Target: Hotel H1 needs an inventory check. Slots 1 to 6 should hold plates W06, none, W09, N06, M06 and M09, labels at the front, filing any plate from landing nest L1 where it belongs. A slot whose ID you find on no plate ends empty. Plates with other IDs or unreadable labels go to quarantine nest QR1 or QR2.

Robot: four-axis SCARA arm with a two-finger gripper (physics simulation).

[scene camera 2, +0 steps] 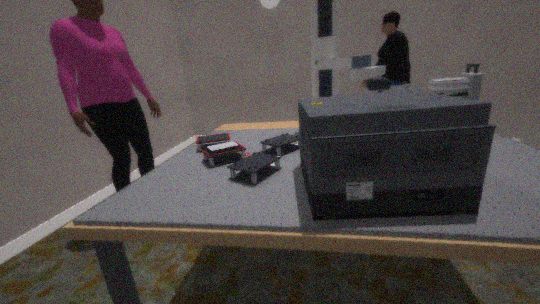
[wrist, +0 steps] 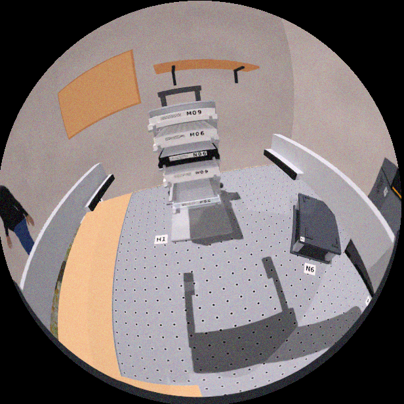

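Hotel H1 stands ahead of my gripper in the wrist view. The gripper is open and empty, its fingers wide apart and back from the hotel. From the top, the hotel holds white plates M09 and M06, black plate N06 and white plate W09. Below a gap is a clear plate with a small front label, perhaps "P5C"; I cannot read it surely. In scene camera 2, a white plate lies on a red-edged nest. L1's label is not readable.
A black nest stands right of the hotel by the N6 tag. Scene camera 2 shows another red-edged nest, black nests, a big dark machine and the arm. Two people stand beyond the table.
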